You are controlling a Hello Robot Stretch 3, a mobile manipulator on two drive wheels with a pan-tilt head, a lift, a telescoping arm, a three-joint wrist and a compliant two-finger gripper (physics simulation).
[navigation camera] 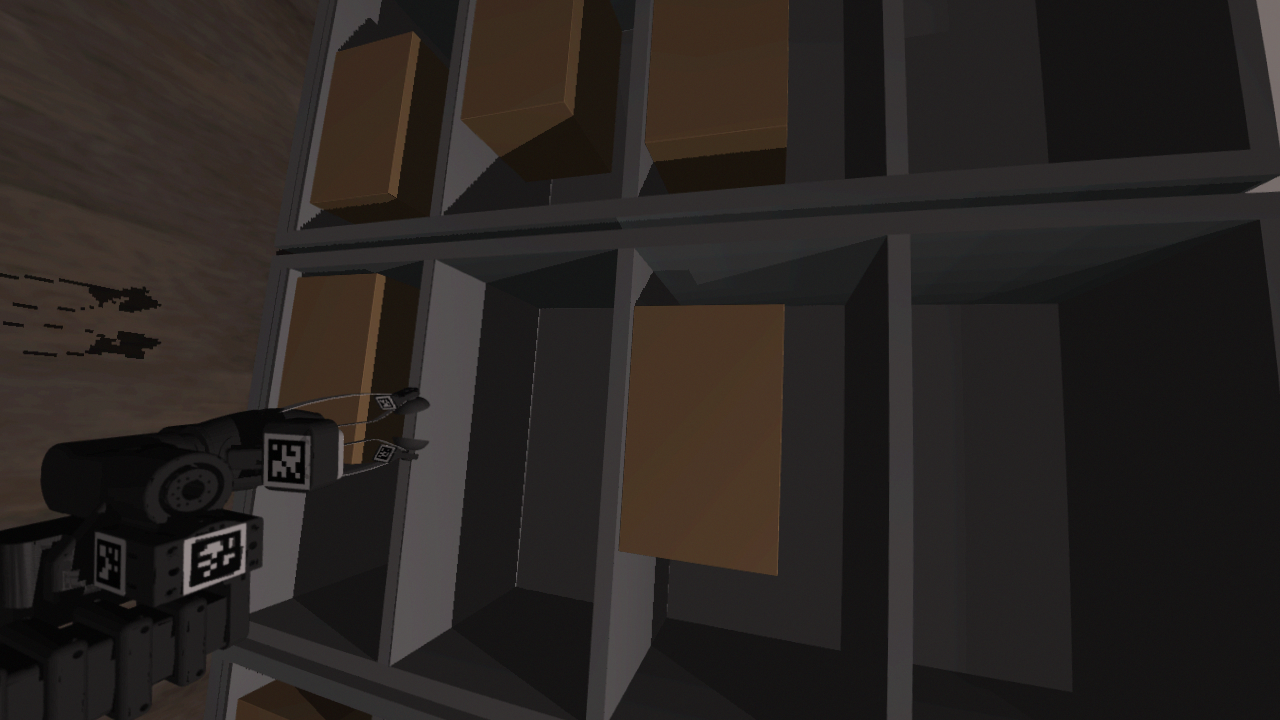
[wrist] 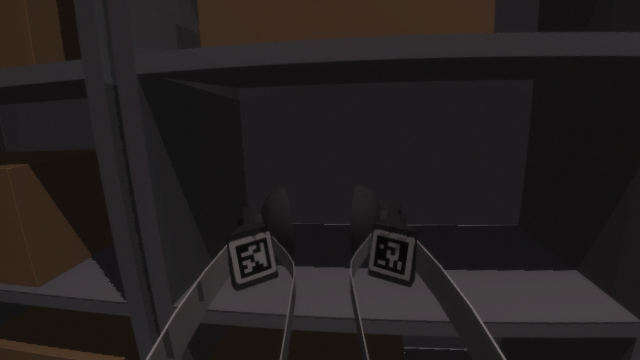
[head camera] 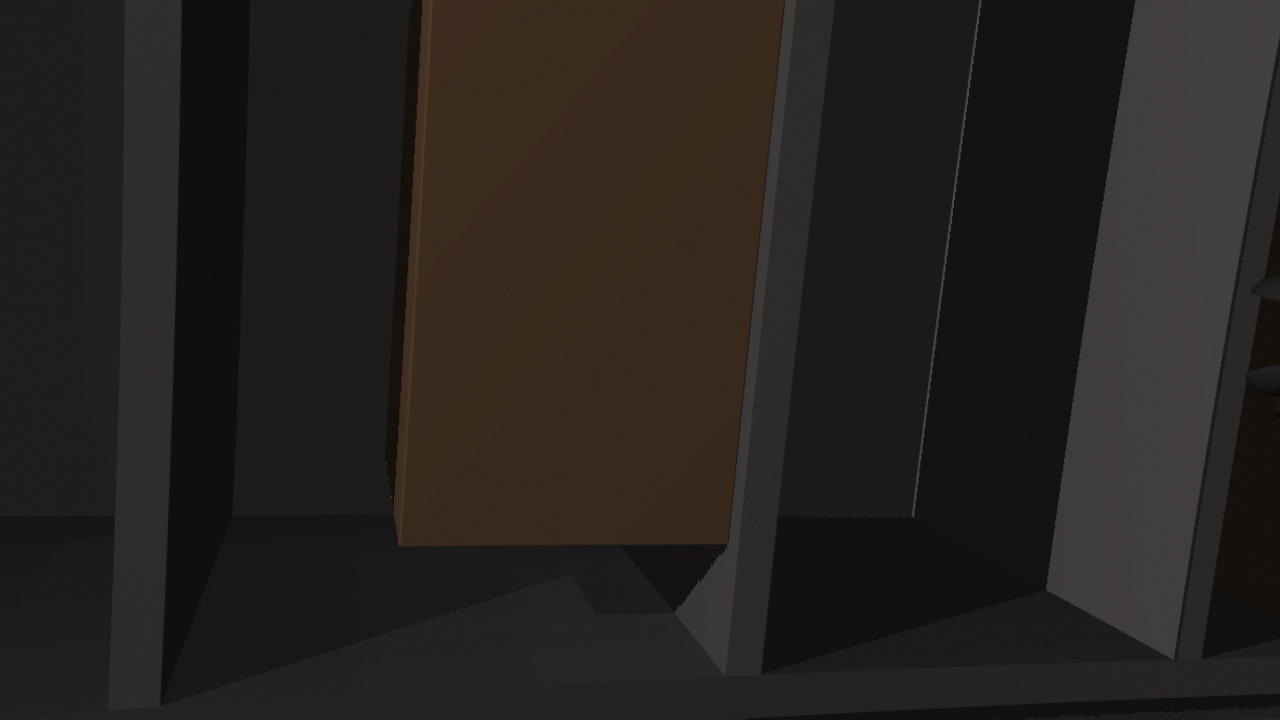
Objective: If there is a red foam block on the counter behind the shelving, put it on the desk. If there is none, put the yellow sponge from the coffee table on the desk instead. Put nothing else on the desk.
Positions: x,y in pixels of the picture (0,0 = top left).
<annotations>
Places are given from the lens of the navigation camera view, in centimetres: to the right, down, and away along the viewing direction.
gripper (navigation camera: 423,421): -27, 8, 54
shelving (navigation camera: 1023,418): 87, 13, 98
</annotations>
